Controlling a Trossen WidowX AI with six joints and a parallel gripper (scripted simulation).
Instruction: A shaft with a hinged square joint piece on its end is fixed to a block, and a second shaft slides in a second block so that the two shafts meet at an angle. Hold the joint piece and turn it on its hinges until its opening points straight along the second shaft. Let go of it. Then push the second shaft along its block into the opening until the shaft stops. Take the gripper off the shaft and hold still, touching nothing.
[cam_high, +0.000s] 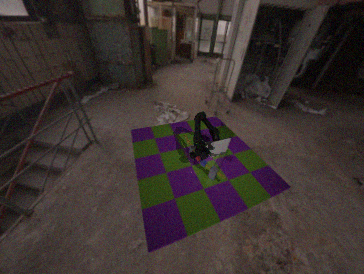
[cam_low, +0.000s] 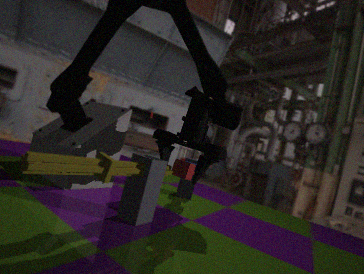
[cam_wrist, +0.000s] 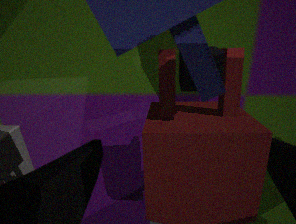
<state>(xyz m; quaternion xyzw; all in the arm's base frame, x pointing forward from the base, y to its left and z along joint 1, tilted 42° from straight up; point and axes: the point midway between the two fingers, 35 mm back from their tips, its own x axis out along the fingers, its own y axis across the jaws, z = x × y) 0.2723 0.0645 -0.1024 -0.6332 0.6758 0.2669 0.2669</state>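
Right now my gripper tip is 2 cm below the red square joint piece and 1 cm to the right of it.
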